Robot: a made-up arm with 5 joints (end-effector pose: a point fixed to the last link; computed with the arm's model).
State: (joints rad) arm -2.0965 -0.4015 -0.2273 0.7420 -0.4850
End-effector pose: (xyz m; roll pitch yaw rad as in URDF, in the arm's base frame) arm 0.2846 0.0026 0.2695 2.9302 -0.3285 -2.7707
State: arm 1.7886 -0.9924 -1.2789 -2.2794 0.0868
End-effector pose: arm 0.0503 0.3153 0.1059 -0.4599 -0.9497 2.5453
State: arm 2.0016 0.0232 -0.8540 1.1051 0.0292
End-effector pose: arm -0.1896 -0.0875 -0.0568 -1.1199 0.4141 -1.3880
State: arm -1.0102 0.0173 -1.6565 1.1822 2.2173
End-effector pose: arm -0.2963 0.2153 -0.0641 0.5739 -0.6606 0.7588
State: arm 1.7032 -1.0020 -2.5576 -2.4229 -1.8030
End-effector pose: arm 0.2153 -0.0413 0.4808 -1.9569 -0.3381 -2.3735
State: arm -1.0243 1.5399 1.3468 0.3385 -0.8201
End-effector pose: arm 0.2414 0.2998 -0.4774 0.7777 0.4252 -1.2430
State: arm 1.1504 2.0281 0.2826 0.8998 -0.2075
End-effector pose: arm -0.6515 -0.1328 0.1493 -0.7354 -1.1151 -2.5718
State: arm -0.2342 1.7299 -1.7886 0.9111 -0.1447
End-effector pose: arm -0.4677 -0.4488 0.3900 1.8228 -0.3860 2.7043
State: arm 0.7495 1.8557 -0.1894 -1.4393 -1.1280
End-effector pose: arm -0.2321 -0.3351 -0.0694 -0.4531 -0.3657 -0.0097
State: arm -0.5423 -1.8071 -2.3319 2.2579 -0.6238
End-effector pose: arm -0.4011 0.0817 0.3204 1.9805 0.3483 0.0862
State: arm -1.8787 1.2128 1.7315 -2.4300 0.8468
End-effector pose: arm 0.3994 0.4630 -0.5050 -0.9910 0.0205 2.2640
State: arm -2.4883 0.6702 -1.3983 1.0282 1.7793
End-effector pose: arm -0.0731 0.0331 0.0188 -2.5024 -0.8246 -2.4202
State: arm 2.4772 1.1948 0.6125 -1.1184 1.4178
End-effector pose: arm 0.2912 0.0797 0.6683 -2.3772 -0.7817 2.3023
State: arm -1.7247 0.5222 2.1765 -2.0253 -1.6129
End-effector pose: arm -0.0155 0.2506 -0.3997 2.9722 -0.8716 -0.7469
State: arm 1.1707 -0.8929 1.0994 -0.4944 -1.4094
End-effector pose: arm -0.6250 -0.0730 0.3704 1.4208 0.3735 0.9986
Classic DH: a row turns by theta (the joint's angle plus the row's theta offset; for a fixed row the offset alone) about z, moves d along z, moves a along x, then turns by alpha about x. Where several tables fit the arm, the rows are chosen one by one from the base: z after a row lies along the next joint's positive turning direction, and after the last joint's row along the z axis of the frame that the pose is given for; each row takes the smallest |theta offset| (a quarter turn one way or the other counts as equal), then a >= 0, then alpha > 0; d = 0 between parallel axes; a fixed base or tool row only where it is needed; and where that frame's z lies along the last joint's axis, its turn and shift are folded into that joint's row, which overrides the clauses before.
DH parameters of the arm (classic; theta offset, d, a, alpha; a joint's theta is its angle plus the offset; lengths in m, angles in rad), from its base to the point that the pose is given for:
base (fixed): 0 0.0539 0 -1.5708
joint 1: 0 -0.0945 -0.3114 -1.5708
joint 2: 0 -0.0326 -0.0947 1.5708
joint 3: 0 0.0292 0.213 -1.5708
joint 4: 0 0.2682 -0.0264 1.5708
joint 5: 0 0.0417 0.0675 1.5708
tool (fixed): 0 -0.2756 0 0

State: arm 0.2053 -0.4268 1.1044 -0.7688 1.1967
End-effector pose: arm -0.7174 -0.4032 0.0398 2.1602 0.5071 -3.0683
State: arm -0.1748 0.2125 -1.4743 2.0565 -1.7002
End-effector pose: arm -0.2948 -0.3085 0.1589 1.0436 0.0095 2.8174
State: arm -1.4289 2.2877 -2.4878 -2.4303 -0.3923
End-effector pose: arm -0.5182 -0.2630 -0.2145 -1.3156 -0.1373 -0.7023
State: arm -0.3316 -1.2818 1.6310 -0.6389 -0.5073
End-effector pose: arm -0.5154 -0.6134 -0.3985 0.5705 0.9466 1.7698
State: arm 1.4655 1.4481 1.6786 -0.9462 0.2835
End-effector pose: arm -0.1022 0.5633 0.4153 -2.1997 0.8995 2.3755
